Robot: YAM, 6 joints.
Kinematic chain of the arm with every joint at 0, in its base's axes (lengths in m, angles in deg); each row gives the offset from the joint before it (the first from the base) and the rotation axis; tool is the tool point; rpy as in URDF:
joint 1: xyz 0 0 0.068 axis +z
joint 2: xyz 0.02 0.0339 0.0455 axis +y
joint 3: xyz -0.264 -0.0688 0 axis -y
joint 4: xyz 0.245 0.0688 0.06 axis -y
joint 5: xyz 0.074 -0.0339 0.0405 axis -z
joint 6: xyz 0.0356 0 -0.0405 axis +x
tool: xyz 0 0 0 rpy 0 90 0
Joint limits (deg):
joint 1: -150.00..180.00
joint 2: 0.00..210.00
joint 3: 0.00..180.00
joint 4: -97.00..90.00
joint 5: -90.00..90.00
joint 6: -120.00..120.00
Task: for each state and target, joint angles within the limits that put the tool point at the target. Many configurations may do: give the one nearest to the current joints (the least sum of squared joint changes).
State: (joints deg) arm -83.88 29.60 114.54 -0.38 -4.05 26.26
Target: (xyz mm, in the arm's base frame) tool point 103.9 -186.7 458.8
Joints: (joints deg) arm -62.16 58.44 72.77 -13.52 -7.58 26.26
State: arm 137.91 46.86 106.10 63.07 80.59 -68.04
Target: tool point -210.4 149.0 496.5
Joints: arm 152.56 78.43 78.02 57.43 82.23 -68.04
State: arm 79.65 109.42 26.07 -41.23 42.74 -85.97
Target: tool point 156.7 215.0 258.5
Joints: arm 59.57 77.44 57.01 -37.82 47.43 -85.97
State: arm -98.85 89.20 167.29 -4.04 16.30 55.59
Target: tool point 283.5 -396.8 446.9
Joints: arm -53.47 120.81 134.34 -18.29 13.62 55.59
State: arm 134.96 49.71 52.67 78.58 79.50 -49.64
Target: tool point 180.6 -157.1 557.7
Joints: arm 130.97 31.88 100.40 72.11 69.64 -49.64
